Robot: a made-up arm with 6 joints. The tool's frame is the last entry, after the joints. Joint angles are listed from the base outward. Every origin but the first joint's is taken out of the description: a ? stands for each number. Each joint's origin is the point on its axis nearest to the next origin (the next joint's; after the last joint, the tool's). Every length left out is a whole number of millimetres.
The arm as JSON. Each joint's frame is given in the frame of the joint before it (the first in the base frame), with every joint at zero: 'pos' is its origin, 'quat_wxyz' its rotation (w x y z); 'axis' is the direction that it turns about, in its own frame. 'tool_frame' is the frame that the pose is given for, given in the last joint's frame.
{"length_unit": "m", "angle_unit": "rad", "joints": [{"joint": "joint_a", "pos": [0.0, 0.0, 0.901], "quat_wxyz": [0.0, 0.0, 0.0, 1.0], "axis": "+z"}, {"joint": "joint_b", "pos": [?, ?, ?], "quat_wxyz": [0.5, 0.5, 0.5, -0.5], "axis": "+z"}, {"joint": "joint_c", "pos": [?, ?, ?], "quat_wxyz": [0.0, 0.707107, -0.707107, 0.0], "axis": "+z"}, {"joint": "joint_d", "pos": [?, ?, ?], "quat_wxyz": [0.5, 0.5, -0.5, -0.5], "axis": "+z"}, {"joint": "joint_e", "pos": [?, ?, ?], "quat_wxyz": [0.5, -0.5, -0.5, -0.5], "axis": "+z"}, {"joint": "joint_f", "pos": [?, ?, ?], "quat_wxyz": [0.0, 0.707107, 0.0, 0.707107], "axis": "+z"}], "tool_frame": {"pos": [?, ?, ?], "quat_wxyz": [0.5, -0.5, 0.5, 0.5]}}
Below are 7 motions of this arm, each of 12 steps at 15 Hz.
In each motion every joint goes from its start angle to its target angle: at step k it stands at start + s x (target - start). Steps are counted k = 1, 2, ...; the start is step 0. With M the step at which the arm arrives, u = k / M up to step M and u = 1 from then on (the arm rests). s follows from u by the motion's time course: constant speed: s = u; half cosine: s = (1 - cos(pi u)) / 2; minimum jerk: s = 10 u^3 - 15 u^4 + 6 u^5.
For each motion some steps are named. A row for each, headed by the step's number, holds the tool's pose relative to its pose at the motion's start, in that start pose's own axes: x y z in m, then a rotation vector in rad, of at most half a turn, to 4 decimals.
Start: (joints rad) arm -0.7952 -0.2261 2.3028 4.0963 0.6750 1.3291
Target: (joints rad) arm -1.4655 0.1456 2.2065 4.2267 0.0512 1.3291
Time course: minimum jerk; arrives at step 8
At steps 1, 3, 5, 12:
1: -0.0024 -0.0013 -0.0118 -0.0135 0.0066 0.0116
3: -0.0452 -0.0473 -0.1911 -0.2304 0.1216 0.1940
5: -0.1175 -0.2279 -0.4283 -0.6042 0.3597 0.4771
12: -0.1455 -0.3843 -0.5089 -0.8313 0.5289 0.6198

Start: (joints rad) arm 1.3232 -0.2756 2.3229 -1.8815 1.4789 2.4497
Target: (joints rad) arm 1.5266 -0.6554 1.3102 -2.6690 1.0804 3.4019
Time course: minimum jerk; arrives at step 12
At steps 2, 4, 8, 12:
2: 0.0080 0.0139 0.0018 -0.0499 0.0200 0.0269
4: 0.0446 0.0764 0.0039 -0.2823 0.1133 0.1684
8: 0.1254 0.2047 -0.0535 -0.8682 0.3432 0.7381
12: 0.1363 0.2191 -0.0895 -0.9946 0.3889 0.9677

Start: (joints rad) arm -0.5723 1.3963 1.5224 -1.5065 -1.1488 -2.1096
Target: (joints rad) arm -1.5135 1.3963 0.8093 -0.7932 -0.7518 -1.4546
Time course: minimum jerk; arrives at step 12
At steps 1, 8, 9, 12:
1: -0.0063 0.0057 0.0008 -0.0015 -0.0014 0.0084
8: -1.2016 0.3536 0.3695 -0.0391 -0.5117 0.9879
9: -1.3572 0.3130 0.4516 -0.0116 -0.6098 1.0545
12: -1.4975 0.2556 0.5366 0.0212 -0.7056 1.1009

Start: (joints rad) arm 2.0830 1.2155 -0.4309 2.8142 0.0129 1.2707
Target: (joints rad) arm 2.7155 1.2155 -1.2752 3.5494 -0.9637 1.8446
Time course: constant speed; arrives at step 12
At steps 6, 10, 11, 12:
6: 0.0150 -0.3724 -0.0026 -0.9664 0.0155 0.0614
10: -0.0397 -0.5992 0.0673 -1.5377 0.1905 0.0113
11: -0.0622 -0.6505 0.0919 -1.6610 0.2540 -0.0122
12: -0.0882 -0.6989 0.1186 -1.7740 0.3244 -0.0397

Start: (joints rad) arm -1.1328 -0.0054 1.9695 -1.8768 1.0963 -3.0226
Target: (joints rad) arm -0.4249 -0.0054 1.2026 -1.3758 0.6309 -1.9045
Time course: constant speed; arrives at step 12
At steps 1, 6, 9, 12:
1: 0.0279 0.0411 -0.0001 -0.1356 -0.0065 0.0373
6: 0.0866 0.2812 0.0054 -0.7960 -0.1962 0.2320
9: 0.0482 0.4310 0.0195 -1.1512 -0.4432 0.3049
12: -0.0466 0.5620 0.0441 -1.4460 -0.7805 0.2931

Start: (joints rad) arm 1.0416 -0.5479 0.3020 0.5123 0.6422 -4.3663
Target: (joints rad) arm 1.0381 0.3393 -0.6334 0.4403 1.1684 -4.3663
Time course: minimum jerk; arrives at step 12
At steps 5, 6, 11, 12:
5: -0.1279 0.4013 0.4538 0.2180 -0.3216 0.2816
6: -0.2656 0.5226 0.6330 0.3197 -0.4490 0.4164
11: -0.8680 0.6324 1.0009 0.6412 -0.7970 0.9025
12: -0.8744 0.6314 1.0027 0.6443 -0.8001 0.9079

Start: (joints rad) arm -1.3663 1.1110 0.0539 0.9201 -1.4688 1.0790
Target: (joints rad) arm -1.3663 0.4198 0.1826 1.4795 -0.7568 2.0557
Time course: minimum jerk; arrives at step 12
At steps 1, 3, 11, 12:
1: -0.0021 0.0008 -0.0035 -0.0020 -0.0001 -0.0069
3: -0.0420 0.0197 -0.0723 -0.0406 0.0079 -0.1399
11: -0.3500 0.4994 -0.6423 -0.3619 0.8319 -0.9552
12: -0.3511 0.5037 -0.6448 -0.3632 0.8395 -0.9563

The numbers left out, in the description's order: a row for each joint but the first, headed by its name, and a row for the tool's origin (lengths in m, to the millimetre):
joint_b: -0.103 0.0 0.0
joint_c: -0.822 0.0 0.0
joint_d: 0.637 0.156 0.0
joint_e: 0.0 0.0 0.0
joint_f: -0.158 0.0 0.0
tool: 0.0 0.0 0.0

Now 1 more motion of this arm.
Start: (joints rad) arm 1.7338 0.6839 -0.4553 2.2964 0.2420 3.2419
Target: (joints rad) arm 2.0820 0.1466 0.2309 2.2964 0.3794 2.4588
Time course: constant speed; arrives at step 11
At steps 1, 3, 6, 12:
1: -0.0583 0.0728 0.0097 0.0211 -0.0555 0.0799
3: -0.1964 0.2103 0.0071 0.0625 -0.1421 0.2557
6: -0.4500 0.3775 -0.0508 0.1194 -0.2069 0.5497
12: -0.9459 0.4784 -0.2605 0.1883 -0.1336 1.0743

